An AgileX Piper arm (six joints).
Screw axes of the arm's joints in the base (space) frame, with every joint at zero. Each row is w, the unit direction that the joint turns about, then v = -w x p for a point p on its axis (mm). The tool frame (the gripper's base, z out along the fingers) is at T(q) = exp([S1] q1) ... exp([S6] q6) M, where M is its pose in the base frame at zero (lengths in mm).
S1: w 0 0 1 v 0 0 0
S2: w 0 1 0 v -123 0 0
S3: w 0 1 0 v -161.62 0 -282.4
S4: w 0.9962 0 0.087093 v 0 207.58 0
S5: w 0 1 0 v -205.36 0 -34.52
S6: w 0.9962 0 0.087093 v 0 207.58 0
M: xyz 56.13 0 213.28 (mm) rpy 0 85.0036 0 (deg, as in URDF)
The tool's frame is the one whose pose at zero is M.
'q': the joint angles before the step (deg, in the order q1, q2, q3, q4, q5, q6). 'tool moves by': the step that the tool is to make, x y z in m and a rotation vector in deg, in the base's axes. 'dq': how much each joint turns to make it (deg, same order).
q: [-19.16, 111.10, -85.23, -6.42, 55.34, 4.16]
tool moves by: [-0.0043, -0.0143, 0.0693, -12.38, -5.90, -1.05]
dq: [0.00, -4.99, -6.75, -11.13, 2.76, 3.62]
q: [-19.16, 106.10, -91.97, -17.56, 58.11, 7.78]
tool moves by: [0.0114, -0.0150, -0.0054, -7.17, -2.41, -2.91]
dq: [-0.06, 2.53, -1.13, -9.34, -4.13, 7.02]
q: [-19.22, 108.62, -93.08, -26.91, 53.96, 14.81]
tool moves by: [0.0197, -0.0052, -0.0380, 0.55, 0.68, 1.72]
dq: [0.00, 5.50, 0.00, -0.58, -4.96, 0.75]
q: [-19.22, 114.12, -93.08, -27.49, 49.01, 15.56]
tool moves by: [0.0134, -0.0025, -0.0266, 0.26, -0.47, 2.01]
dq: [0.01, 3.78, -0.01, -0.35, -4.60, 0.17]
